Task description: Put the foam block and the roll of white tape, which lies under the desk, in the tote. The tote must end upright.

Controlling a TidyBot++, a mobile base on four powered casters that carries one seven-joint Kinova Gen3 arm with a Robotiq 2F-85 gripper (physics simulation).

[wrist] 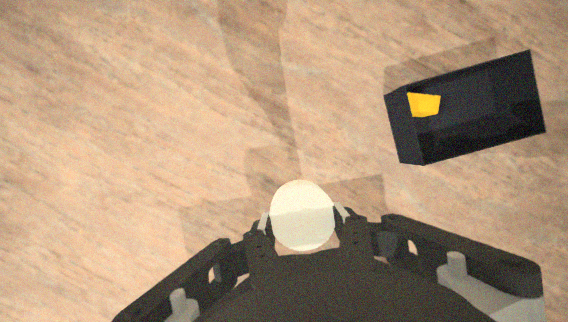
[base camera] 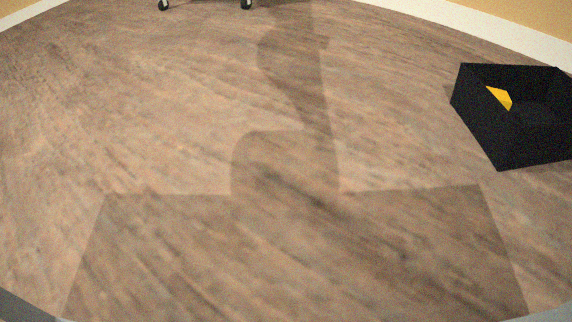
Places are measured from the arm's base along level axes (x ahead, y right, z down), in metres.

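Pixels of known places: gripper, fingertip midpoint: [wrist: 302, 219].
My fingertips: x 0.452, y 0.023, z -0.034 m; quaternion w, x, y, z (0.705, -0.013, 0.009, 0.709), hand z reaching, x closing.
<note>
Ahead of a thing's pixels: the offset from my fingertips to its middle. Level surfaces: height alone.
The black tote @(dx +0.076, dy +0.460, dz +0.380 m) [base camera: 530, 142] [wrist: 410, 131] stands upright on the floor, at the right edge of the base camera view and at the upper right of the wrist view. A yellow foam block @(dx +0.114, dy +0.362, dz +0.397 m) [base camera: 502, 97] [wrist: 424, 105] lies inside it, near one end. My gripper [wrist: 302, 219] is shut on the roll of white tape @(dx +0.006, dy +0.000, dz -0.001 m) [wrist: 302, 227], which shows as a round pale disc between the fingertips. The gripper is above the floor, to the lower left of the tote in the wrist view. The gripper does not show in the base camera view.
Two dark casters [base camera: 163, 5] [base camera: 245, 4] of a piece of furniture stand at the top left of the base camera view. A wall with a white baseboard [base camera: 480, 27] runs behind the tote. Shadows fall across the wooden floor @(dz +0.430 m) [base camera: 165, 100] [wrist: 125, 100].
</note>
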